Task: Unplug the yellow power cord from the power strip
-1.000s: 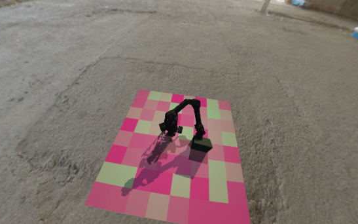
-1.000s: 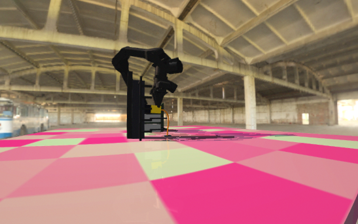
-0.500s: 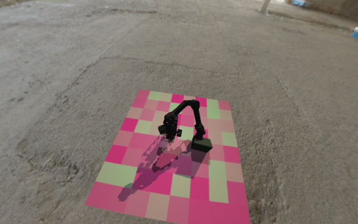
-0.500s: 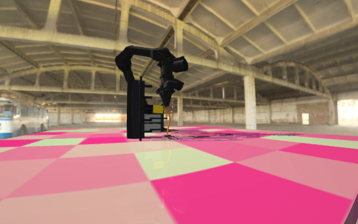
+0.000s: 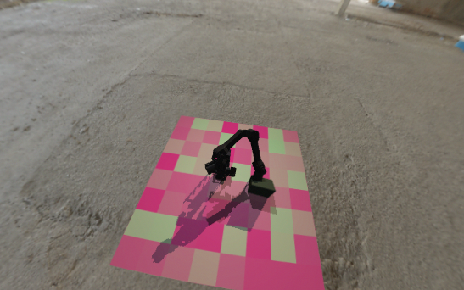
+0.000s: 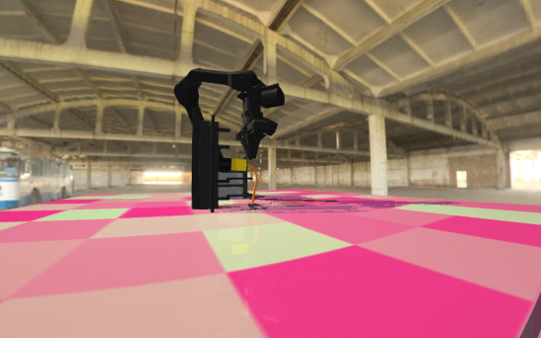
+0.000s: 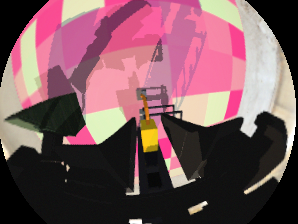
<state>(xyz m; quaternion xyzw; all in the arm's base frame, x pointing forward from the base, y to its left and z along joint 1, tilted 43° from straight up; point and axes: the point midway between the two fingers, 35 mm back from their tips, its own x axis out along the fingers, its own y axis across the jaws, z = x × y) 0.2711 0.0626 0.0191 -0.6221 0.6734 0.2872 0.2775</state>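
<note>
The yellow plug lies 6 cm to the right of my gripper tip and 1 cm below it.
</note>
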